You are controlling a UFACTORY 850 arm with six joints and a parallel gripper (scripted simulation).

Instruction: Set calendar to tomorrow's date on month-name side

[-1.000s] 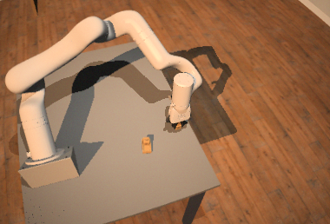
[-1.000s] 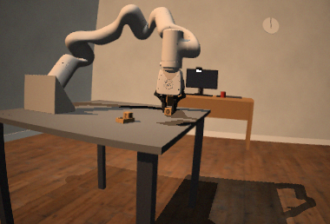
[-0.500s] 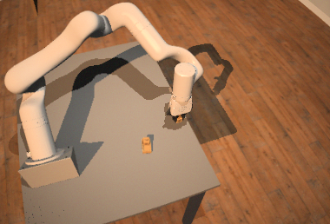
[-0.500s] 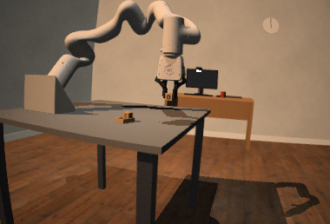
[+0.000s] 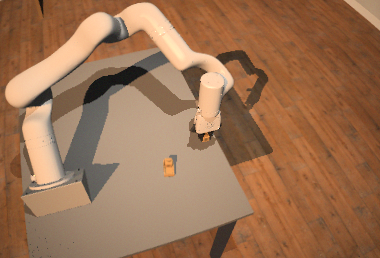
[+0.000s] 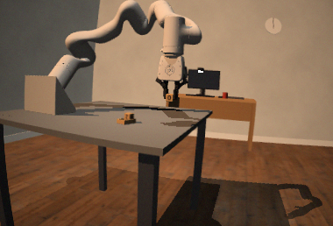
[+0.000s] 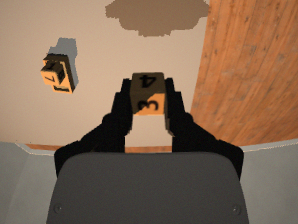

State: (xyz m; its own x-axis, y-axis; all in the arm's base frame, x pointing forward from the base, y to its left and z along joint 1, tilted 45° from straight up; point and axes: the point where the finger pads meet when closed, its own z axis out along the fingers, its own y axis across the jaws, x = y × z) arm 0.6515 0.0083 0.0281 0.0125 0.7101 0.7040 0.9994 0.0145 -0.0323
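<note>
The calendar cube is 170 mm behind my hand, 100 mm below it and 30 mm to the right of it. Round my hand: orange cube: 10 mm below; then orange tray: 170 mm behind, 120 mm below, 40 mm to the right.
</note>
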